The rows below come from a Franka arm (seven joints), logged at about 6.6 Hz.
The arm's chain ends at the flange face. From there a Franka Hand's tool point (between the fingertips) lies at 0.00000 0.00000 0.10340 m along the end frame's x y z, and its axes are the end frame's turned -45 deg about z.
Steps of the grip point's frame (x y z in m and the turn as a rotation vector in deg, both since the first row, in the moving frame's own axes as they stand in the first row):
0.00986, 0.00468, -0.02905, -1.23, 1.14, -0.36
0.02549, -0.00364, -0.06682, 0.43, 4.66, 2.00
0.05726, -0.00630, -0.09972, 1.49, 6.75, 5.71
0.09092, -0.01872, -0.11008, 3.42, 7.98, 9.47
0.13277, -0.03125, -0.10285, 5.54, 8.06, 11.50
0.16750, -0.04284, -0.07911, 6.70, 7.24, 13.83
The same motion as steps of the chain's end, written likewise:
0.00726, -0.00377, -0.02901, -0.06, 1.68, -0.36
0.00995, -0.01421, -0.06648, 3.60, 2.99, 2.00
0.02883, -0.03481, -0.09897, 5.83, 3.72, 5.71
0.04409, -0.06358, -0.10890, 8.06, 3.22, 9.47
0.06688, -0.09915, -0.10135, 9.62, 1.78, 11.50
0.08534, -0.13129, -0.07759, 9.86, 0.38, 13.83

